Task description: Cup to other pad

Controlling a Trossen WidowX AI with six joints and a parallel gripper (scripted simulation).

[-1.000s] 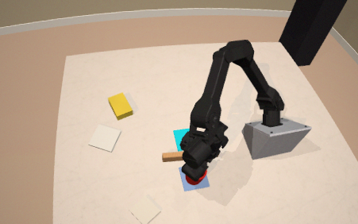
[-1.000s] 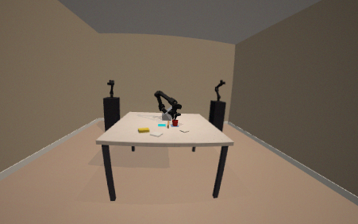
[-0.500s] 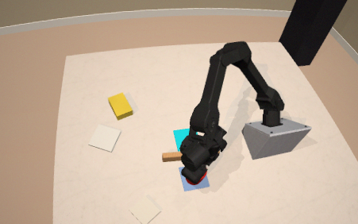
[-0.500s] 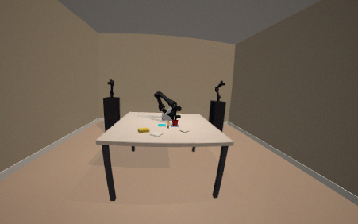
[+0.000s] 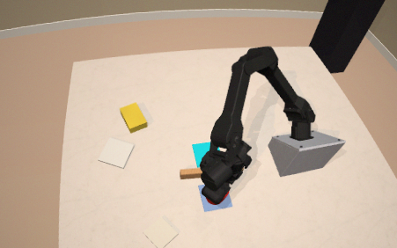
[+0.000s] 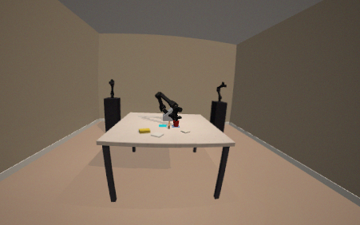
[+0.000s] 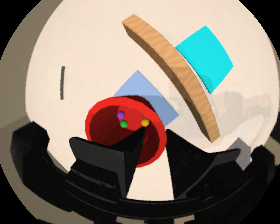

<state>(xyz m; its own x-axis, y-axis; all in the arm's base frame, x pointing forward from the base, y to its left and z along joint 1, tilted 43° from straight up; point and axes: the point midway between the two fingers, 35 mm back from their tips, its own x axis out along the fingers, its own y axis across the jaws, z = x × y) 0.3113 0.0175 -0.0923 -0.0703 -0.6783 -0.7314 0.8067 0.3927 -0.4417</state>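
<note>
Now: the cyan tile 150 mm to the right of my gripper tip and 50 mm below it. The rest, counted from my gripper tip: cup (30 mm ahead, 10 mm to the left); then yellow block (240 mm ahead, 360 mm to the right, 20 mm below).
</note>
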